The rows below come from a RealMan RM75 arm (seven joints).
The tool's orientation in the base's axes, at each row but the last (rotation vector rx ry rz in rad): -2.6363, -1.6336, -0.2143; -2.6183, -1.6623, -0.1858; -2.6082, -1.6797, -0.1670; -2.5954, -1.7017, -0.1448; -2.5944, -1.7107, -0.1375
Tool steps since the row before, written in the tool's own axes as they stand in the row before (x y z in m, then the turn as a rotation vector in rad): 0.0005, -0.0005, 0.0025, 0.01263, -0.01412, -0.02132; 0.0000, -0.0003, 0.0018, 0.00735, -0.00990, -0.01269; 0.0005, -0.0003, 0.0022, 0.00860, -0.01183, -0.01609; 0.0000, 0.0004, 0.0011, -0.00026, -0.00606, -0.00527; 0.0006, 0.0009, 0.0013, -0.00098, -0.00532, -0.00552
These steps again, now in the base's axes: 0.0000, 0.0009, -0.0024, -0.00920, 0.01540, 0.02217; -0.0001, 0.0003, -0.0018, -0.00690, 0.00966, 0.01312; 0.0001, 0.0008, -0.0021, -0.00838, 0.01129, 0.01658; 0.0004, -0.0001, -0.0011, -0.00597, 0.00176, 0.00509; 0.0011, 0.0003, -0.0012, -0.00558, 0.00079, 0.00529
